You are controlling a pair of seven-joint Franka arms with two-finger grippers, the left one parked.
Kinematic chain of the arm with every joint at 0, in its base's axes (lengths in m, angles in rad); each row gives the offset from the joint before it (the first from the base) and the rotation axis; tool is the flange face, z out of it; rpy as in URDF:
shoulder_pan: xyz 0 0 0.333 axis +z
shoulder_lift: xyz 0 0 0 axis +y
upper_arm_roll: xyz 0 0 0.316 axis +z
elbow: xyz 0.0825 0 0 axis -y
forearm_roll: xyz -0.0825 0 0.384 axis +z
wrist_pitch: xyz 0 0 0 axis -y
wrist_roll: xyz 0.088 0 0 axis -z
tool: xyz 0 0 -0.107 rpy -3.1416 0 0
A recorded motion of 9 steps. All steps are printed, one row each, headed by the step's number.
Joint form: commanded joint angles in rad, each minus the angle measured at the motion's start. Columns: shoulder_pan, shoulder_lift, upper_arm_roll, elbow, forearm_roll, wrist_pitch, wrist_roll.
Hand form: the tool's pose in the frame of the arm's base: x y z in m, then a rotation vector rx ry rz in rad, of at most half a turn. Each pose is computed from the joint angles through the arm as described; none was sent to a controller.
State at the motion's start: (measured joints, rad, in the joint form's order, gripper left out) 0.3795 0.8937 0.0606 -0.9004 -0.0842 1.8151 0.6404
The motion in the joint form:
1: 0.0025 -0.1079 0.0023 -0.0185 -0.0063 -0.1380 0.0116
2: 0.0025 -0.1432 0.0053 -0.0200 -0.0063 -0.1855 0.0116
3: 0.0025 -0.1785 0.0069 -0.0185 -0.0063 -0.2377 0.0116
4: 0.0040 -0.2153 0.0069 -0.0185 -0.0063 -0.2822 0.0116
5: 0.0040 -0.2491 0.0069 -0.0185 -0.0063 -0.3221 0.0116
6: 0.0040 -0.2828 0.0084 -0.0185 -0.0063 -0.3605 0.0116
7: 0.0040 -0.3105 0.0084 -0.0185 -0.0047 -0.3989 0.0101
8: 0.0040 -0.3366 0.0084 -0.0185 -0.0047 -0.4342 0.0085
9: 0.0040 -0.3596 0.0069 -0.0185 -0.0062 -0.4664 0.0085
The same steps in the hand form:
1: 0.6957 0.3022 0.4198 3.0714 -0.3301 0.0011
2: 0.6872 0.2998 0.4417 3.0645 -0.3288 -0.0169
3: 0.6779 0.2963 0.4644 3.0555 -0.3292 -0.0363
4: 0.6681 0.2931 0.4878 3.0496 -0.3293 -0.0447
5: 0.6589 0.2890 0.5091 3.0445 -0.3316 -0.0513
6: 0.6489 0.2853 0.5301 3.0411 -0.3323 -0.0567
7: 0.6397 0.2813 0.5465 3.0355 -0.3318 -0.0709
8: 0.6307 0.2773 0.5619 3.0295 -0.3312 -0.0820
9: 0.6227 0.2728 0.5751 3.0212 -0.3350 -0.0913

